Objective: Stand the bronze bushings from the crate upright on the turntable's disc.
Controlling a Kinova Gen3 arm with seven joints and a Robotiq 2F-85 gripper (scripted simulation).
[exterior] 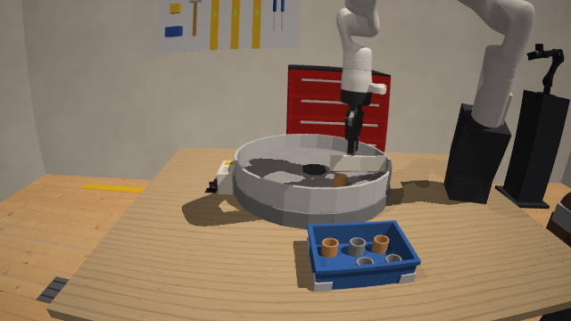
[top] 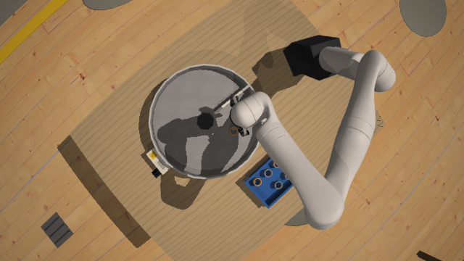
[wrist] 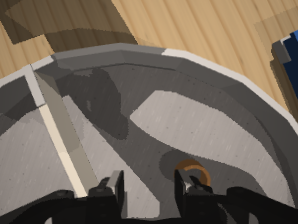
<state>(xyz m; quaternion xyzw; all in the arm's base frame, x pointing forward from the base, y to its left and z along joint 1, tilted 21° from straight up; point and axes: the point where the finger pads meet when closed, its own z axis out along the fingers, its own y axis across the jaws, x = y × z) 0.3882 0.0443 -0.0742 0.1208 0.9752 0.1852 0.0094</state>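
The blue crate lies 20 mm behind my hand, 280 mm to the left of it and 120 mm below it. Also, from my hand: grey turntable disc: 100 mm ahead, 50 mm to the right, 90 mm below.
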